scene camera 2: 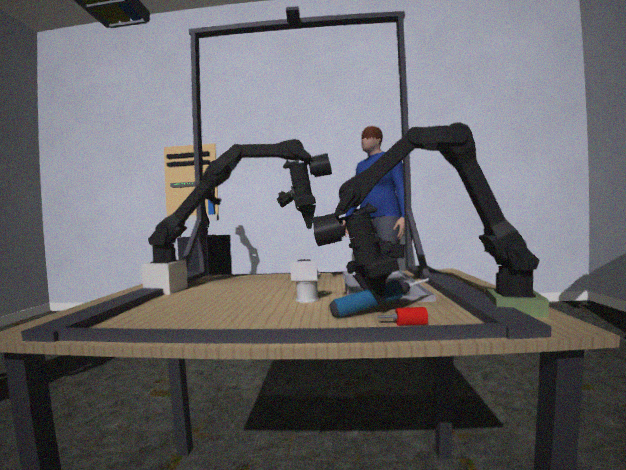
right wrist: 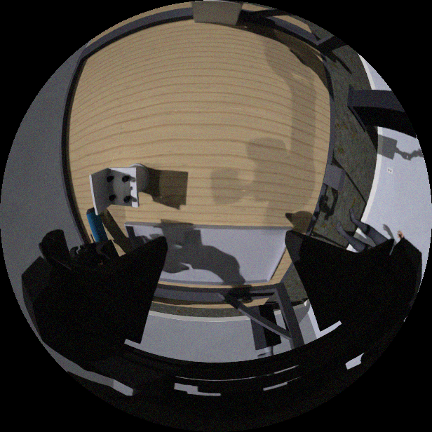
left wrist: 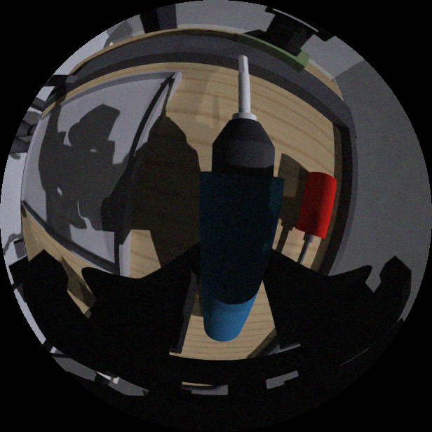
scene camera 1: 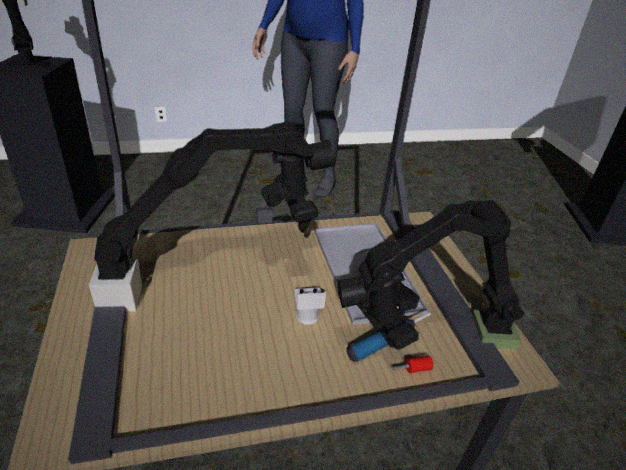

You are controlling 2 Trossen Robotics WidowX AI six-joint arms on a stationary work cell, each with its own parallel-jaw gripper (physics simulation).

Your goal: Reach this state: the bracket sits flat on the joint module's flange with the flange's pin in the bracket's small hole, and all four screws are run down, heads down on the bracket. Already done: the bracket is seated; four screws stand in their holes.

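Seen in the pictures: left gripper, fingertip midpoint: (scene camera 2: 378, 303) (scene camera 1: 387, 341); right gripper, fingertip midpoint: (scene camera 2: 309, 228); left arm's base, origin of the base link: (scene camera 2: 515, 293) (scene camera 1: 496, 324); right arm's base, origin of the base link: (scene camera 2: 164, 262) (scene camera 1: 113, 271).
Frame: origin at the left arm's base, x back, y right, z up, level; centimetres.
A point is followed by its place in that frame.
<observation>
A white bracket (scene camera 1: 309, 300) @(x -49.8, y -1.0, z 5.3 cm) (scene camera 2: 303, 271) @(x -49.3, y -1.0, z 4.7 cm) (right wrist: 119, 189) sits on the white joint module (scene camera 1: 307, 317) @(x -49.8, y -0.4, z -1.5 cm) (scene camera 2: 306, 292) @(x -49.0, y -0.2, z -1.0 cm) (right wrist: 143, 176). Several dark screws (scene camera 1: 315, 290) @(x -48.2, y 4.5, z 3.7 cm) (right wrist: 126, 178) stand in its holes; how deep they are is unclear. My left gripper (scene camera 1: 386, 338) @(x -29.6, y -6.7, z -1.4 cm) (scene camera 2: 382, 299) @(x -29.6, y -6.7, z -1.4 cm) (left wrist: 231, 248) is shut on the blue power screwdriver (scene camera 1: 368, 346) @(x -34.9, y -10.7, z 0.7 cm) (scene camera 2: 354, 303) @(x -34.1, y -11.2, z -0.4 cm) (left wrist: 235, 235) (right wrist: 96, 226). The driver is tilted close to level, low over the table, right of the module; table contact is unclear. Its pale bit shows in the left wrist view. My right gripper (scene camera 1: 306, 231) (scene camera 2: 309, 223) @(x -54.2, y 18.9, z 15.4 cm) (right wrist: 227, 240) is open and empty, high behind the module.
A red hand screwdriver (scene camera 1: 419, 363) @(x -22.7, y -13.9, z -0.5 cm) (scene camera 2: 412, 316) @(x -22.1, y -14.5, z -1.6 cm) (left wrist: 317, 204) lies near the front right, close to the blue driver. A grey tray (scene camera 1: 348, 243) @(x -37.6, y 35.3, z -3.3 cm) (left wrist: 135, 95) (right wrist: 255, 245) lies behind the left gripper. A dark frame (scene camera 1: 283, 407) @(x -53.9, y -28.2, z -1.6 cm) borders the table. A person (scene camera 1: 316, 70) (scene camera 2: 380, 187) stands behind it.
</observation>
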